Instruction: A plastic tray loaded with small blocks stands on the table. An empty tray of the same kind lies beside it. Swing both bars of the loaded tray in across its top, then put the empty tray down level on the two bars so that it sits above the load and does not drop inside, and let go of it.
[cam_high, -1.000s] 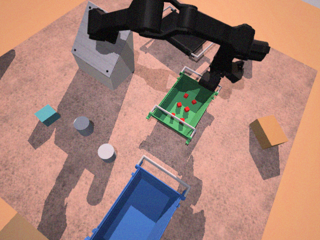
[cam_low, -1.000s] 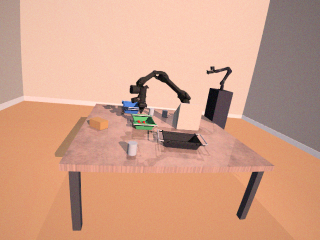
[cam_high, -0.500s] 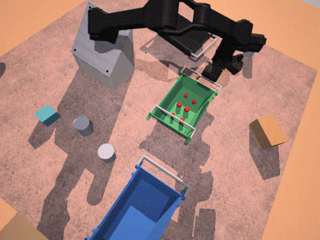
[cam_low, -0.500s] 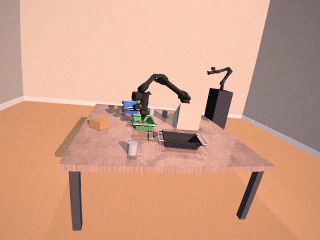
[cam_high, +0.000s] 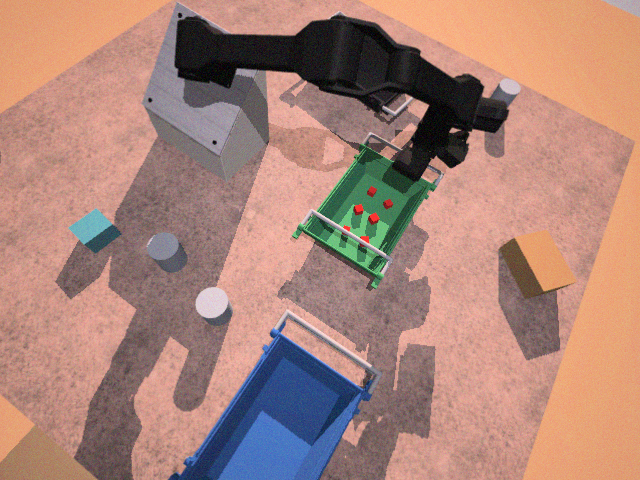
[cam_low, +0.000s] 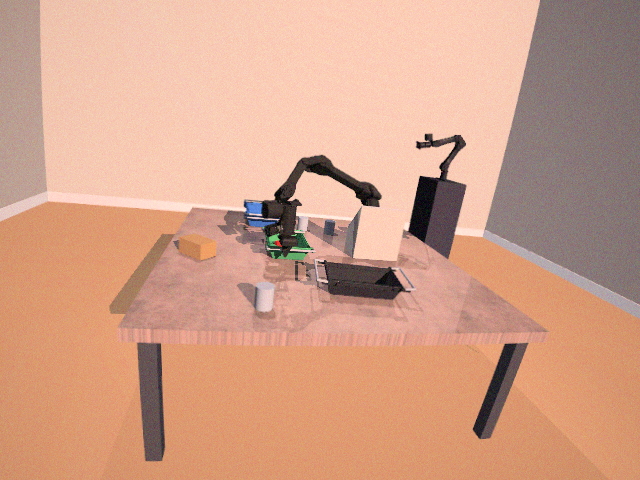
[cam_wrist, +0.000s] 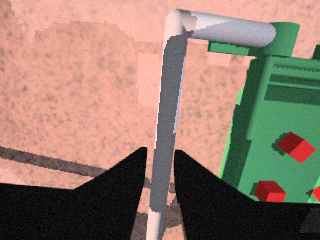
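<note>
My gripper tip is now 230 mm past the dark tray, 220 mm to the right of it and 10 mm below it. From my gripper tip the other things lie so: teal block (480 mm behind, 480 mm to the right, 10 mm below); orange box (330 mm ahead, 80 mm to the right).
</note>
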